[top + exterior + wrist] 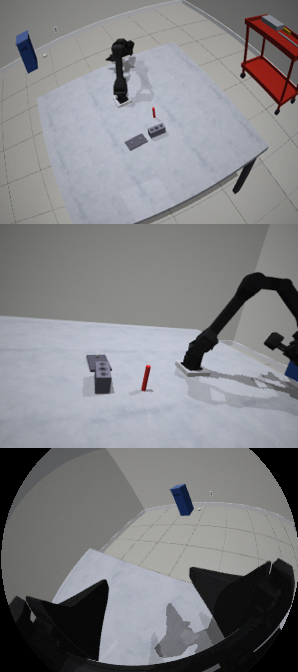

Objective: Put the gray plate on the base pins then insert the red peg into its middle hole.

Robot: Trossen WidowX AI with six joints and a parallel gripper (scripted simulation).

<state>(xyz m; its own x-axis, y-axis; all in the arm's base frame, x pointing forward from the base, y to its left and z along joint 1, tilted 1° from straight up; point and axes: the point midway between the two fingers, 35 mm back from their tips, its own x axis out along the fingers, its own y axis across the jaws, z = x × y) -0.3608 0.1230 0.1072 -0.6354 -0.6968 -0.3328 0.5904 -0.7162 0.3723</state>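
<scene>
Now: gripper tip 75 cm short of the gray plate, 7 cm to the left of it and 7 cm above it. Round my gripper tip: red peg (63 cm ahead, 6 cm below, 1 cm to the right).
</scene>
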